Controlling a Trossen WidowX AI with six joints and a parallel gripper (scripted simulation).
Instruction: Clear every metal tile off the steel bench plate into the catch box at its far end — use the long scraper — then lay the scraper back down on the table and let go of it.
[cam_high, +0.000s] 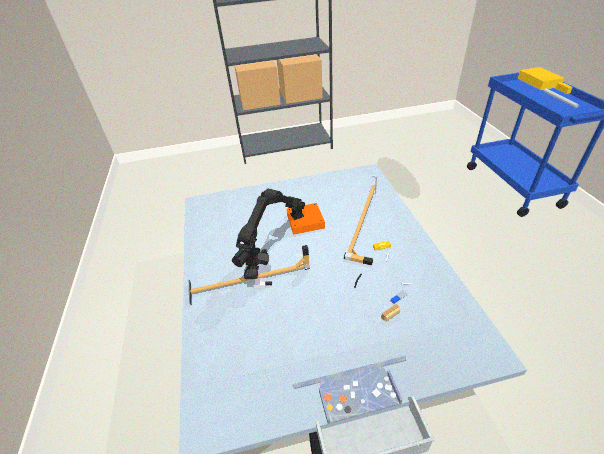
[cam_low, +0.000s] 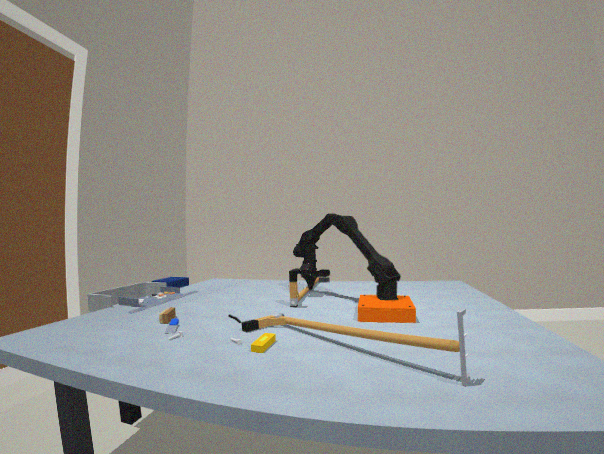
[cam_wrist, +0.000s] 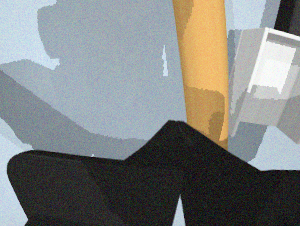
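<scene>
Right now my gripper tip is 50 mm below the scraper, 30 mm to the left of it and 10 mm short of it. Also, from my gripper tip: white-and-black piece (70 mm ahead, 20 mm to the left, 10 mm below); then yellow block (660 mm to the left, 120 mm ahead); then black curved strip (430 mm to the left, 260 mm ahead, 10 mm below).
</scene>
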